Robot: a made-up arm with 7 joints. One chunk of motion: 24 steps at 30 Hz.
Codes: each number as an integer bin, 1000 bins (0 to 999) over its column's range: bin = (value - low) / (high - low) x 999, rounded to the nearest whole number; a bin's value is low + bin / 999 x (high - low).
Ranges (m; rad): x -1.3..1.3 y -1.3..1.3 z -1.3..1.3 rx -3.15..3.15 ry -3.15..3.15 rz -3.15..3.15
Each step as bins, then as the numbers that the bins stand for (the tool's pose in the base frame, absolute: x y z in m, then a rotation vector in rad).
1 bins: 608 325 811 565 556 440
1 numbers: 0.2824 -0.4542 0.8107 0.4131 0.3563 -0.3752
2 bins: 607 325 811 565 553 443
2 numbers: 0.2798 -0.4542 0.8107 0.4131 0.3374 -0.3563
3 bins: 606 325 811 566 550 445
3 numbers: 0.2772 -0.4542 0.8107 0.4194 0.3185 -0.3437
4 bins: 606 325 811 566 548 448
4 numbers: 0.2772 -0.4542 0.8107 0.4194 0.3059 -0.3248
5 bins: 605 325 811 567 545 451
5 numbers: 0.2746 -0.4542 0.8107 0.4257 0.2869 -0.3059
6 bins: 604 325 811 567 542 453
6 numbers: 0.2720 -0.4542 0.8107 0.4257 0.2680 -0.2932
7 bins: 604 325 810 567 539 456
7 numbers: 0.2720 -0.4542 0.8081 0.4257 0.2491 -0.2743
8 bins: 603 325 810 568 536 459
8 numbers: 0.2694 -0.4542 0.8081 0.4320 0.2302 -0.2554
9 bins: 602 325 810 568 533 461
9 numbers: 0.2668 -0.4542 0.8081 0.4320 0.2113 -0.2428
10 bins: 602 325 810 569 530 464
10 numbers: 0.2668 -0.4542 0.8081 0.4383 0.1923 -0.2239
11 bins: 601 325 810 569 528 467
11 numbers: 0.2642 -0.4542 0.8081 0.4383 0.1797 -0.2050
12 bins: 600 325 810 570 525 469
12 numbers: 0.2616 -0.4542 0.8081 0.4446 0.1608 -0.1923
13 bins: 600 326 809 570 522 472
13 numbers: 0.2616 -0.4516 0.8055 0.4446 0.1419 -0.1734
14 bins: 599 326 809 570 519 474
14 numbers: 0.2590 -0.4516 0.8055 0.4446 0.1230 -0.1608
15 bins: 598 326 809 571 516 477
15 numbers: 0.2564 -0.4516 0.8055 0.4509 0.1041 -0.1419
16 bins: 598 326 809 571 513 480
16 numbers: 0.2564 -0.4516 0.8055 0.4509 0.0851 -0.1230
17 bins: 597 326 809 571 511 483
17 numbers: 0.2538 -0.4516 0.8055 0.4509 0.0725 -0.1041
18 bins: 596 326 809 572 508 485
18 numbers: 0.2512 -0.4516 0.8055 0.4572 0.0536 -0.0914
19 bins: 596 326 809 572 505 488
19 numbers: 0.2512 -0.4516 0.8055 0.4572 0.0347 -0.0725
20 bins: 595 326 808 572 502 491
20 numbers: 0.2485 -0.4516 0.8029 0.4572 0.0158 -0.0536
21 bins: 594 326 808 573 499 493
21 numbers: 0.2459 -0.4516 0.8029 0.4635 -0.0032 -0.0410
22 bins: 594 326 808 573 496 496
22 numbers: 0.2459 -0.4516 0.8029 0.4635 -0.0221 -0.0221
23 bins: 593 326 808 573 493 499
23 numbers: 0.2433 -0.4516 0.8029 0.4635 -0.0410 -0.0032
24 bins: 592 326 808 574 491 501
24 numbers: 0.2407 -0.4516 0.8029 0.4698 -0.0536 0.0095
